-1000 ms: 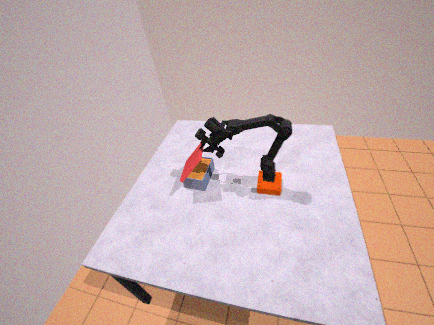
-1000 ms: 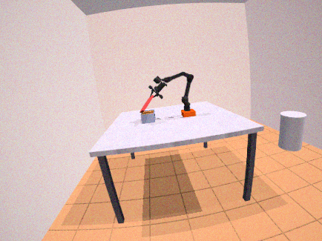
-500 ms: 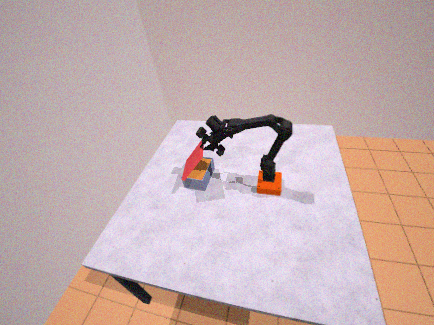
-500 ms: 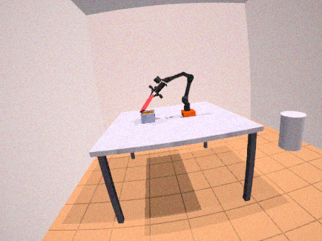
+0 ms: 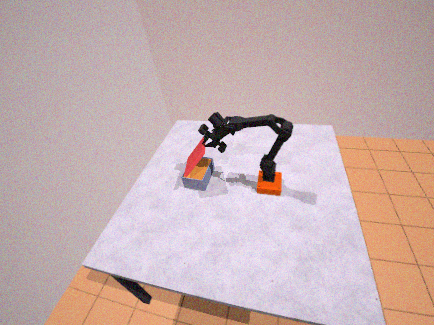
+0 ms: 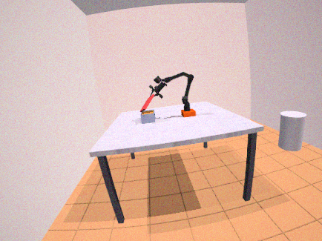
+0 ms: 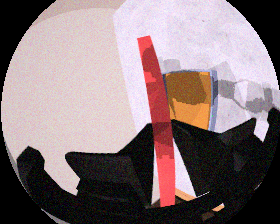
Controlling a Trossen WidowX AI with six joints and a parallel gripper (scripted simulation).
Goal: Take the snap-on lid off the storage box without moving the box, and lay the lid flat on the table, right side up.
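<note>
Right now my gripper tip is 5 cm short of the lid, 5 cm above it and 4 cm to the right of it. From my gripper tip the other things lie so: storage box (19 cm below, 5 cm to the left, 5 cm ahead).
</note>
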